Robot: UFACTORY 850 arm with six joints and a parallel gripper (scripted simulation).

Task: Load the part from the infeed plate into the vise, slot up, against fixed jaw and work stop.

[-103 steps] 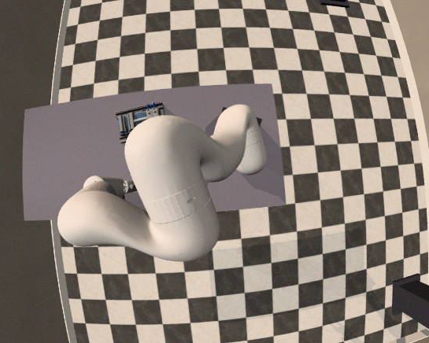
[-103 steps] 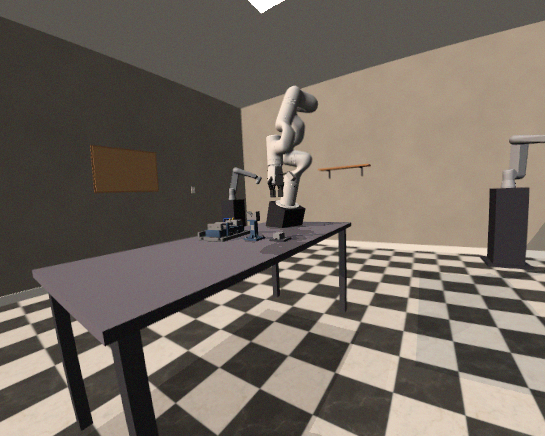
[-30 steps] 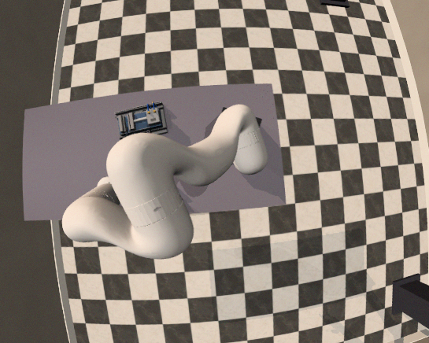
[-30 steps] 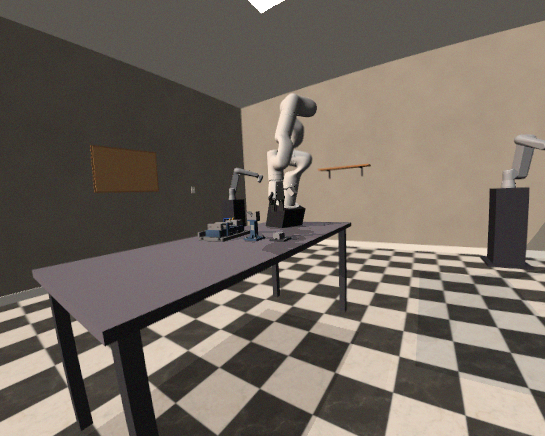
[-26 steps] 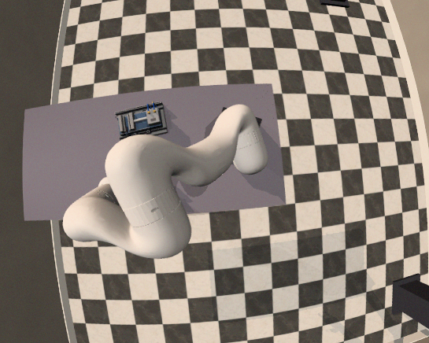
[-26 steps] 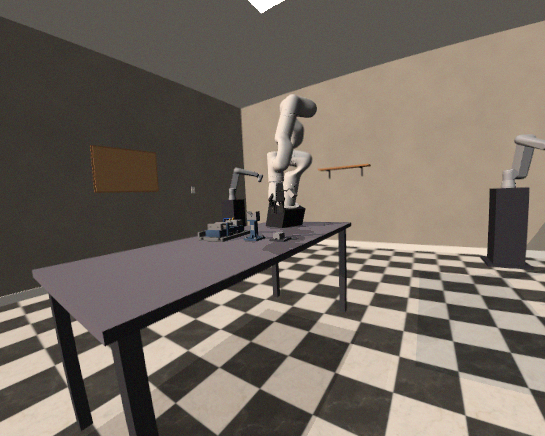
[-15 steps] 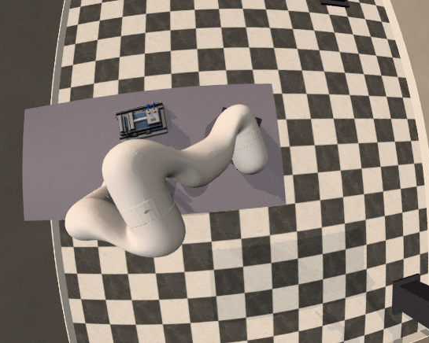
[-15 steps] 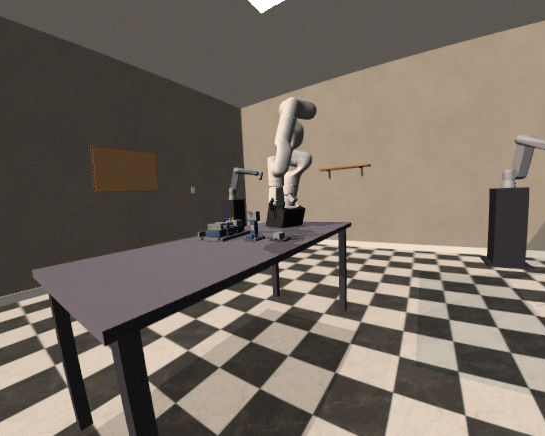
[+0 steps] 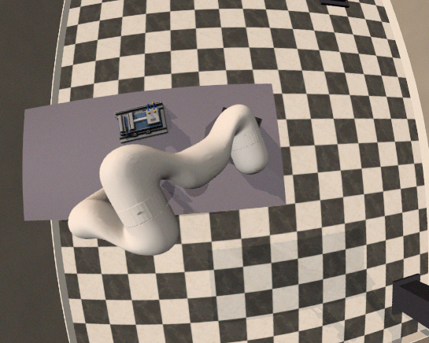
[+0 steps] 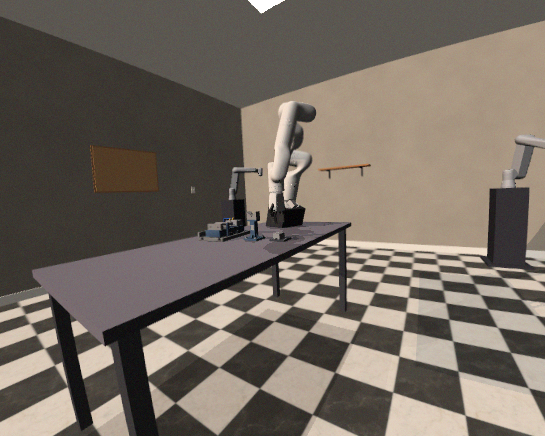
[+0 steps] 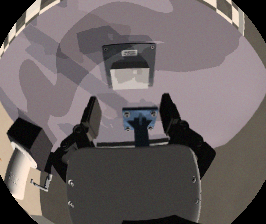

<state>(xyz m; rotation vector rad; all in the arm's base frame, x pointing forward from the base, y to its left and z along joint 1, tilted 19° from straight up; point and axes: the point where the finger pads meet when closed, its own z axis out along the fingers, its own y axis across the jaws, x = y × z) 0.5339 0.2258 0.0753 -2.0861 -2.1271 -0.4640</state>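
Now: hand 9 cm above the part. Round my hand: vise 2 cm ahead, 39 cm to the right, 7 cm below; then air cylinder rod 39 cm to the right, 3 cm below.
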